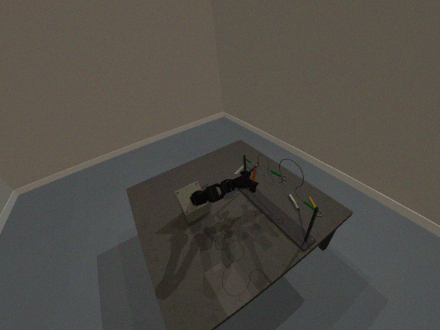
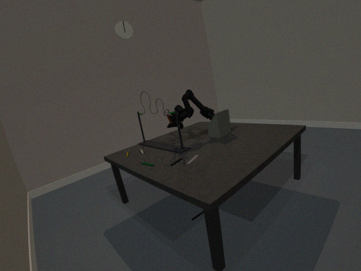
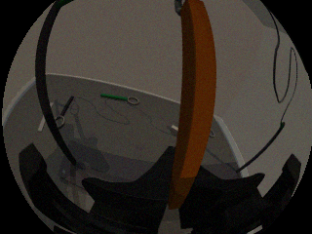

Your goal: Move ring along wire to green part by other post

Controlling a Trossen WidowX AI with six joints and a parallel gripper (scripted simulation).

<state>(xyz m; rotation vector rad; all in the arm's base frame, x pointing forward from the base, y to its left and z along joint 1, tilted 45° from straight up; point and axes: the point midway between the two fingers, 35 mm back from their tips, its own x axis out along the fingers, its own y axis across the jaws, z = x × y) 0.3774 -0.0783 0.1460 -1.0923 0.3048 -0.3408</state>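
My gripper tip is now 9 cm below the ring with orange handle, 3 cm to the right of it and 1 cm past it. From my gripper tip the other things lie so: green-handled ring: 33 cm ahead, 17 cm below, 10 cm to the left; black-handled ring: 30 cm to the left, 17 cm below, 15 cm ahead; white piece: 19 cm ahead, 17 cm to the right, 17 cm below.
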